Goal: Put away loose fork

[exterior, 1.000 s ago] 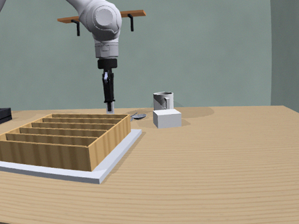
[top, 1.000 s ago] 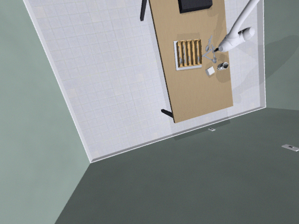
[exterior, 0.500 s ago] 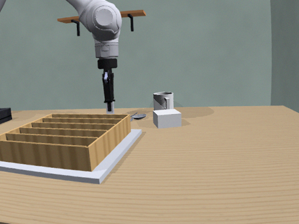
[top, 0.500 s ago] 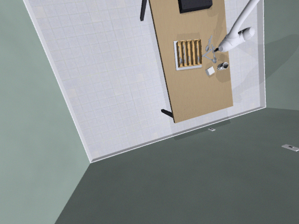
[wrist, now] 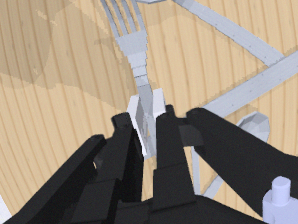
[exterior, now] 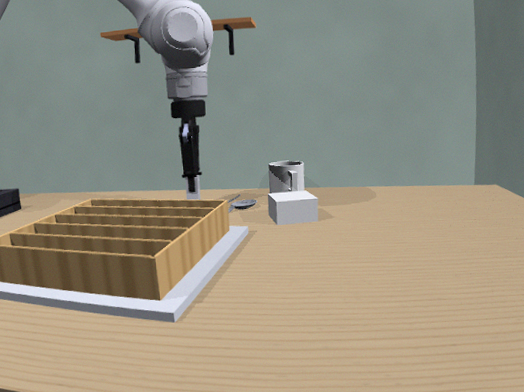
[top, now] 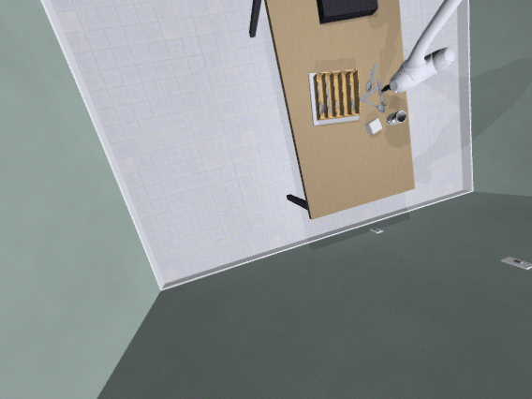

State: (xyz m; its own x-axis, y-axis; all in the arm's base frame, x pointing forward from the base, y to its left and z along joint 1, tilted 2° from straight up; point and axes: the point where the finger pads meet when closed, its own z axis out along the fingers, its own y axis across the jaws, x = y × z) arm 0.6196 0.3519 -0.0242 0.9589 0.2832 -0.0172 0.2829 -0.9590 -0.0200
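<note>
Right now my hand is 35 cm to the left of the tray, 3 cm short of it and 1 cm below it. Round my hand: white box (24 cm ahead, 6 cm to the right, 2 cm below); white mug (19 cm ahead, 10 cm to the left).
</note>
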